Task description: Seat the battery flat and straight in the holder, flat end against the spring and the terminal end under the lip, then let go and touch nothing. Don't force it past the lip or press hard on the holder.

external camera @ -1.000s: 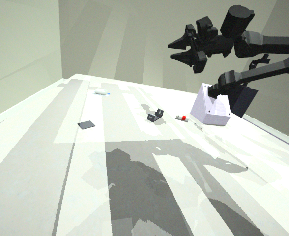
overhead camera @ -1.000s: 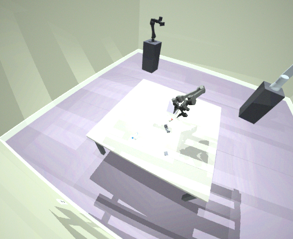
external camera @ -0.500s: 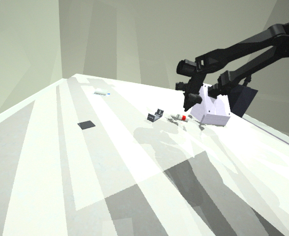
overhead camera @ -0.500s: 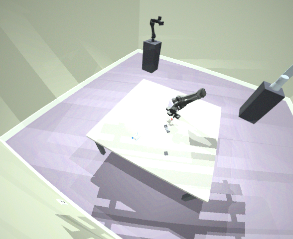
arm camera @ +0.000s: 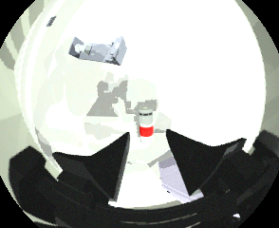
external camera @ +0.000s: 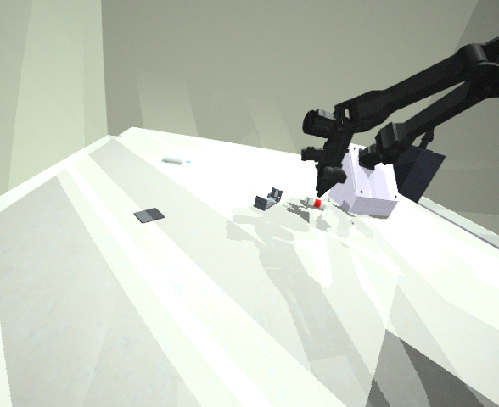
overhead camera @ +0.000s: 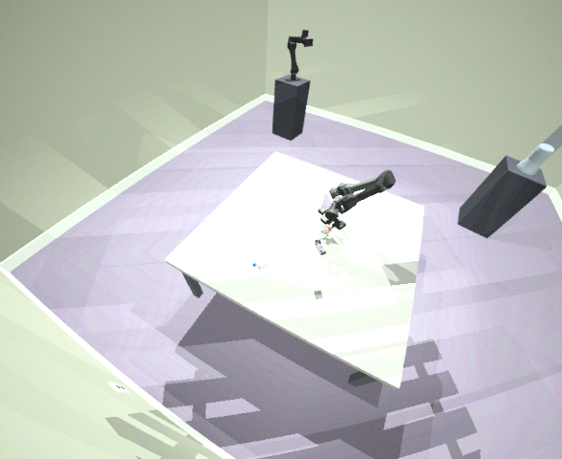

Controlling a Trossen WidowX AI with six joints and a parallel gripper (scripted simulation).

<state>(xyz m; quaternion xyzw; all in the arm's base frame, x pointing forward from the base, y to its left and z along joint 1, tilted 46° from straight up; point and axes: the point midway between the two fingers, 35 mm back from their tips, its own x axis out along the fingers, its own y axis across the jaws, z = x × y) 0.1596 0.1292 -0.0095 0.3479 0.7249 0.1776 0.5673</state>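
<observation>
Right now the battery is 3 cm below my gripper tip. Round my gripper tip: white-and-blue item (44 cm ahead, 19 cm to the right, 3 cm below); flat black square (42 cm ahead, 16 cm to the left, 4 cm below).
</observation>
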